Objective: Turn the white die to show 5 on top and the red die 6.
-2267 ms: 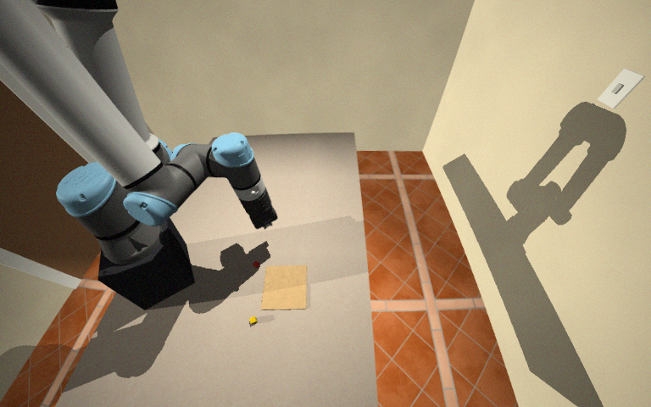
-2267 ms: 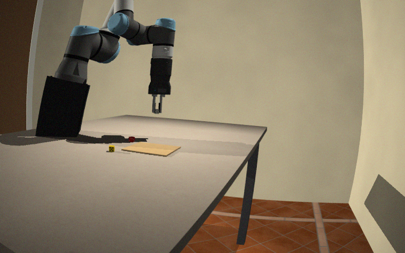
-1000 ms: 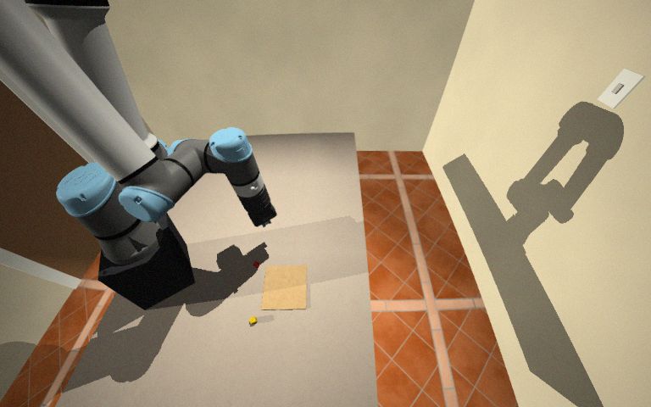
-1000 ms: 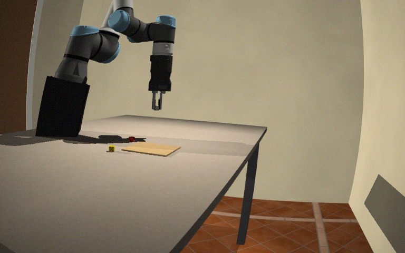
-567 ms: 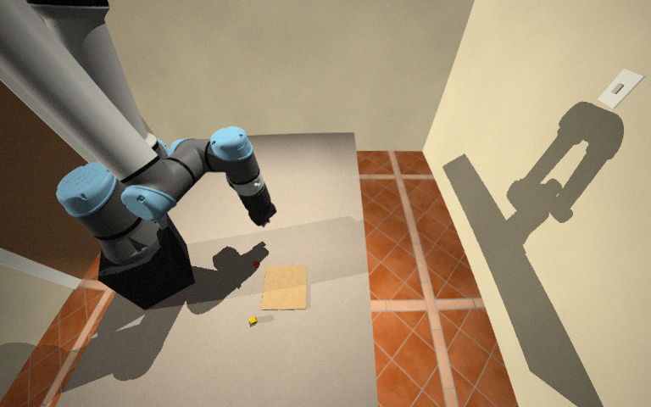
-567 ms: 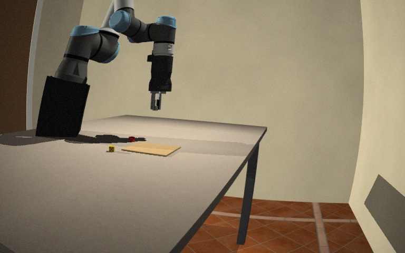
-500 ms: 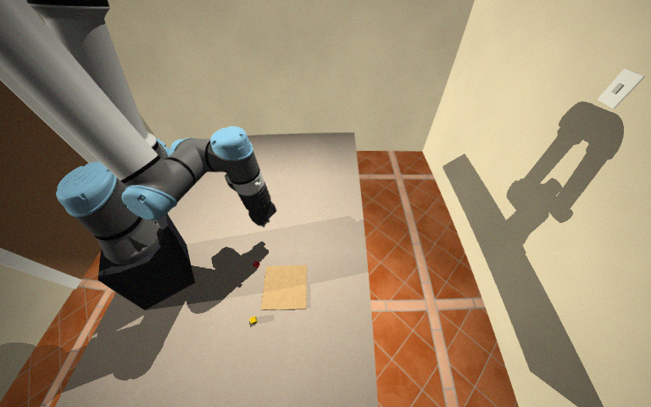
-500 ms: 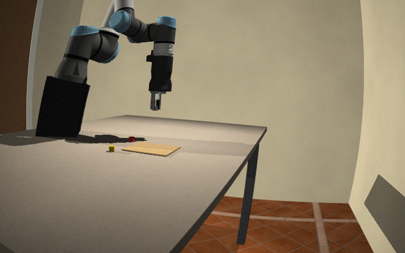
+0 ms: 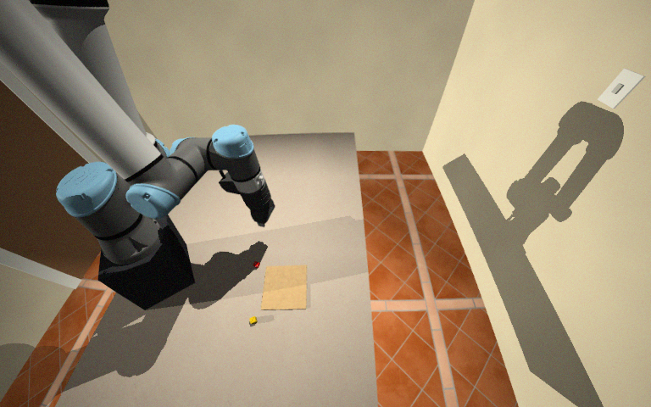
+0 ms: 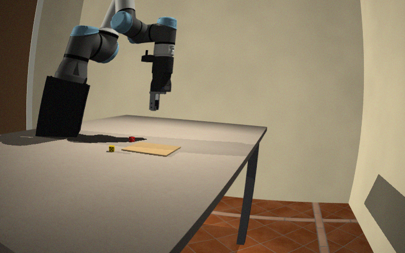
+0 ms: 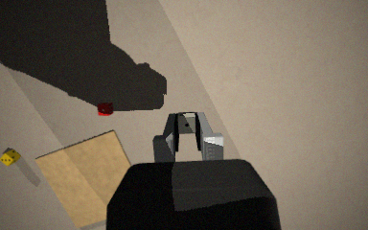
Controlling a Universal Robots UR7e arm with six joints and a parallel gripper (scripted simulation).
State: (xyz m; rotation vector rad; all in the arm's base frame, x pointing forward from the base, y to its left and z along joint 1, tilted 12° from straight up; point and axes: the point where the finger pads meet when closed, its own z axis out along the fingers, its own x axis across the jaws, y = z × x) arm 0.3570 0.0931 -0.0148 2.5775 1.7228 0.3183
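Now: hand 10 mm above the white die. From my hand the other things lie so: yellow die (40 mm behind, 280 mm to the right, 110 mm below); red die (40 mm behind, 110 mm to the right, 110 mm below); tan mat (50 mm ahead, 190 mm to the right, 120 mm below).
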